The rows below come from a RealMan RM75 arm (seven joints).
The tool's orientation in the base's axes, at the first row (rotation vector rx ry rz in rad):
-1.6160, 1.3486, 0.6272
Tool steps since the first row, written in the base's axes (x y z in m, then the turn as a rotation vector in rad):
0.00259, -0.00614, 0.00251, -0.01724, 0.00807, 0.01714
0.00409, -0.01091, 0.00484, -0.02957, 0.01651, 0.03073
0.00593, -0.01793, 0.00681, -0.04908, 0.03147, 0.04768
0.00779, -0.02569, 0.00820, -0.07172, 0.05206, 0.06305
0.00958, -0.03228, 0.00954, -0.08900, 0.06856, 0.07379
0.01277, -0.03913, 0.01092, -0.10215, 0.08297, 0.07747
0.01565, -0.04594, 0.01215, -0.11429, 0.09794, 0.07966
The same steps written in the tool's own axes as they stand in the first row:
0.00160, -0.00333, -0.00609, -0.02286, 0.01098, -0.00360
0.00238, -0.00555, -0.01108, -0.04161, 0.01844, -0.00445
0.00465, -0.00801, -0.01781, -0.06827, 0.03172, -0.00231
0.00777, -0.01031, -0.02492, -0.09720, 0.04854, 0.00496
0.01034, -0.01252, -0.03100, -0.11884, 0.06170, 0.01164
0.01338, -0.01606, -0.03710, -0.13248, 0.07317, 0.02040
0.01645, -0.01927, -0.04314, -0.14487, 0.08417, 0.03049

